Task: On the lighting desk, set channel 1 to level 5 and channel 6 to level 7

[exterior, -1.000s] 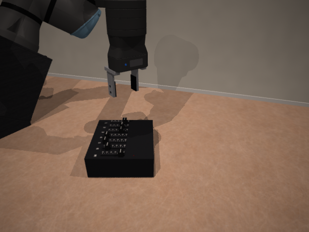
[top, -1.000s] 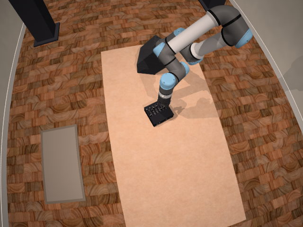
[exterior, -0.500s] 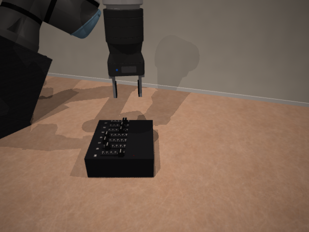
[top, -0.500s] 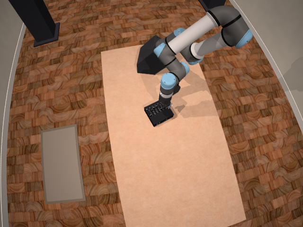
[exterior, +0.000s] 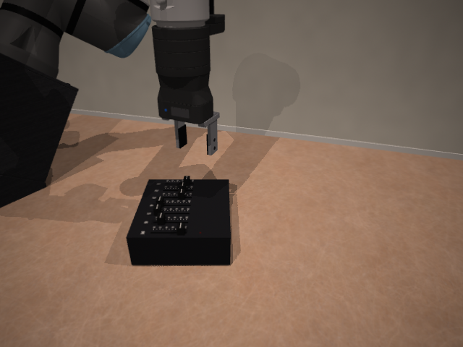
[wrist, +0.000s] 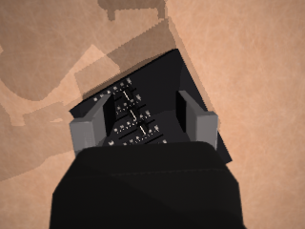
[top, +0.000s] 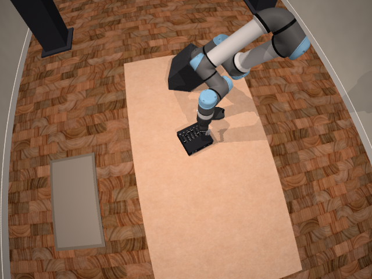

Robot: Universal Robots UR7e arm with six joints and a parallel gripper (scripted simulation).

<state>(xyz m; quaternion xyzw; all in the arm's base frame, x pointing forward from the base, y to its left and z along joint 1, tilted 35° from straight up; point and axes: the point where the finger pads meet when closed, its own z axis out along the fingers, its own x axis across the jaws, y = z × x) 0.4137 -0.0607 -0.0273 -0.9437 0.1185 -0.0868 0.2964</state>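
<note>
My gripper is now 80 mm above the channel 1 fader cap and 20 mm past it. Round my hand: channel 2 fader cap 80 mm below, 20 mm to the right, 20 mm behind; channel 4 fader cap 80 mm below, 70 mm to the right, 40 mm behind; channel 3 fader cap 80 mm below, 40 mm to the right, 10 mm behind.
</note>
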